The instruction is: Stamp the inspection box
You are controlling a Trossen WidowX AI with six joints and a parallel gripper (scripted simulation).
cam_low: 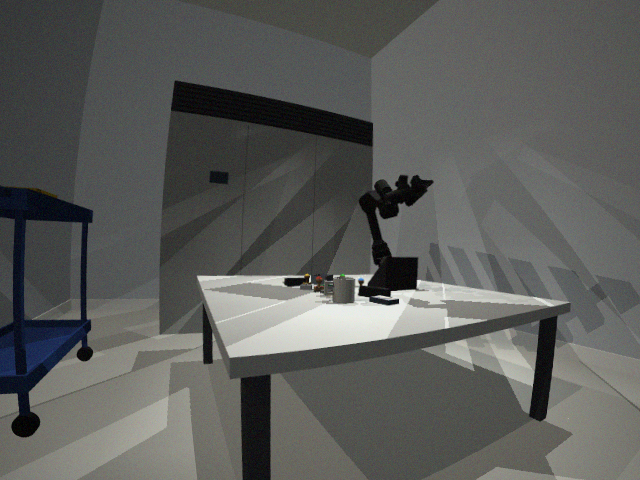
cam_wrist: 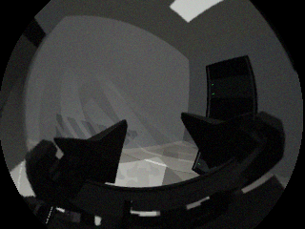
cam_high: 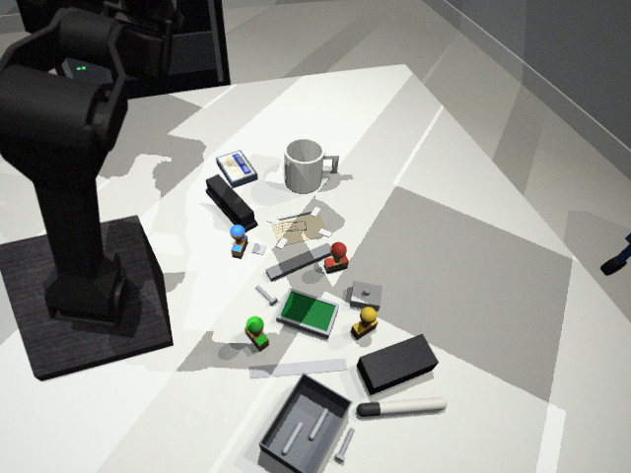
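My gripper tip is 220 mm short of the green-knobbed stamp, 350 mm to the left of it and 450 mm above it. The rest, counted from my gripper tip: blue stamp: 220 mm ahead, 170 mm to the right, 450 mm below; black bar: 220 mm ahead, 60 mm to the right, 450 mm below; blue-white box: 250 mm ahead, 40 mm to the left, 450 mm below.
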